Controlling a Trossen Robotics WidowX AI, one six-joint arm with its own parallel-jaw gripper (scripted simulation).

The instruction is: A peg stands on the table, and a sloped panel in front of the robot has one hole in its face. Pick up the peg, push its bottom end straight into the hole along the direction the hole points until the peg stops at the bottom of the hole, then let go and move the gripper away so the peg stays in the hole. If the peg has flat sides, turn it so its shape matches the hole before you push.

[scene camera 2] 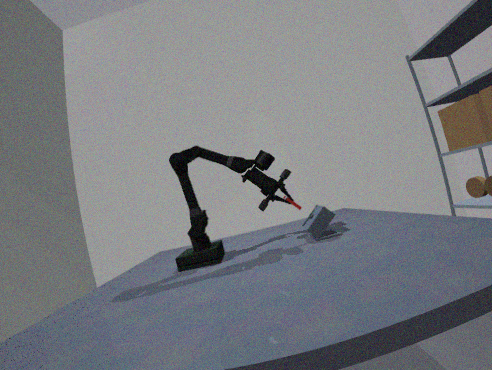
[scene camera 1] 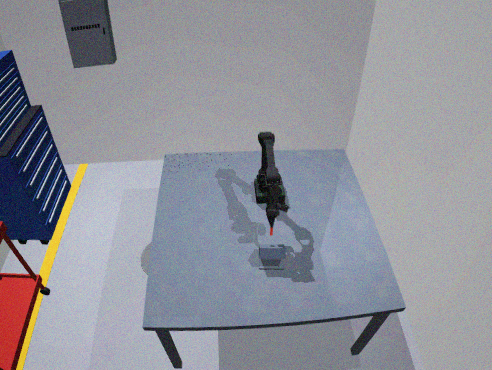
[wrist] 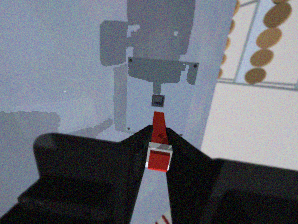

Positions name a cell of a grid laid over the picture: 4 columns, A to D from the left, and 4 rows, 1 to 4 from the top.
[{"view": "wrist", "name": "gripper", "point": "C3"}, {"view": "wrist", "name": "peg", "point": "C3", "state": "held by the gripper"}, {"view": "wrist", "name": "panel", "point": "C2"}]
